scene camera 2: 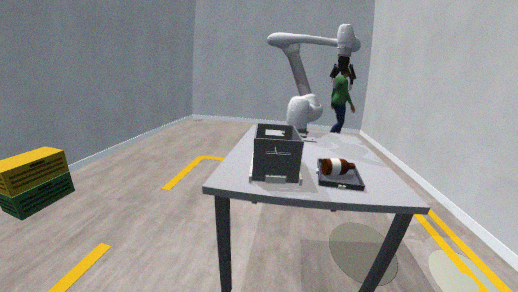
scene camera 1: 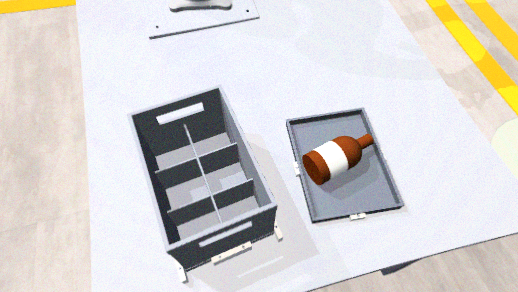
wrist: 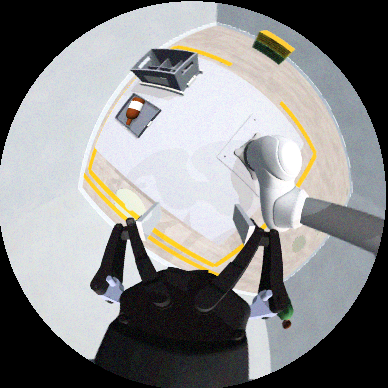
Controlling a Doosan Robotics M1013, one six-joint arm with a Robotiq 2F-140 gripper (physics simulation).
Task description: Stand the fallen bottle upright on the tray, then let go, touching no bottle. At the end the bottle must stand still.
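Frame: origin at the arm's base, x back, y right, z up, level; metres.
Seen in the pictures: gripper, fingertip midpoint: (scene camera 2: 341, 89) (wrist: 196, 210); arm's base, origin of the base link: (wrist: 256, 155).
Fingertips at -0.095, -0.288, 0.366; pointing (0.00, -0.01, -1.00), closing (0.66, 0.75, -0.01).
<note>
Offsets run from my fingertips to a thing's middle, as dx, dy, dz.
A brown bottle @[-0.515, -0.015, -0.338] (scene camera 1: 334, 159) (scene camera 2: 337, 166) (wrist: 134, 107) with a white label lies on its side on the grey tray @[-0.518, -0.016, -0.367] (scene camera 1: 370, 192) (scene camera 2: 345, 186) (wrist: 146, 117). In scene camera 1 its base faces the lower left and its neck points to the upper right, reaching the tray's right rim. My gripper (scene camera 2: 343, 79) (wrist: 196, 210) is open and empty, with its fingers wide apart. It hangs high above the far part of the table, well away from the bottle and the tray, and points down. The gripper does not show in scene camera 1.
A dark grey crate @[-0.562, +0.280, -0.292] (scene camera 1: 260, 220) (scene camera 2: 277, 170) (wrist: 187, 80) with dividers stands beside the tray, to its left in both scene views. The arm's base plate (scene camera 1: 210, 25) is at the table's far end. A person (scene camera 2: 341, 95) in green stands behind the table.
</note>
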